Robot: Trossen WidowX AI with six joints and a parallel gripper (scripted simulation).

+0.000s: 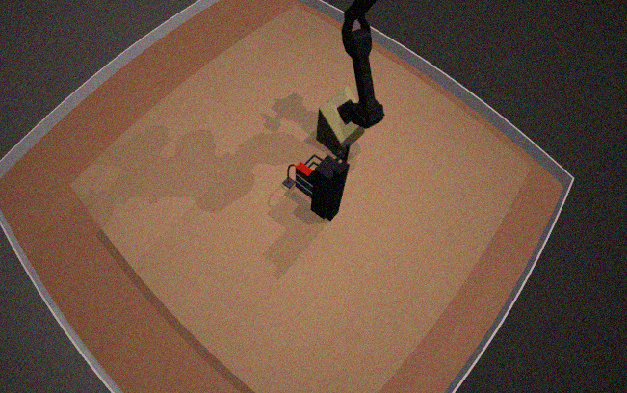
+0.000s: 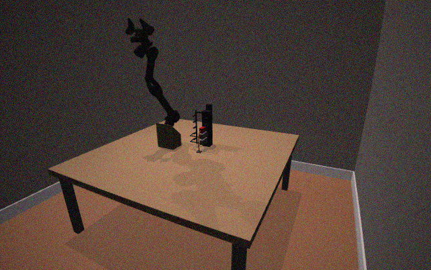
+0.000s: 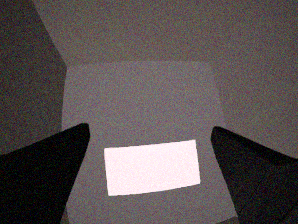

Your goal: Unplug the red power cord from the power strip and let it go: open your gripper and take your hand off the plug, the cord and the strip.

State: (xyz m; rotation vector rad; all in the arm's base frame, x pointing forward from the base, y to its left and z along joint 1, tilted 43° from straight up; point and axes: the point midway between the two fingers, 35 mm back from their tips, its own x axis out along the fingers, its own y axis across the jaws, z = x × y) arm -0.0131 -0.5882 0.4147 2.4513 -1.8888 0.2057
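My gripper tip is now 71 cm above the red plug, 30 cm short of it and 26 cm to the right of it. The rest, counted from my gripper tip: black power strip (73 cm below, 33 cm to the left, 30 cm ahead).
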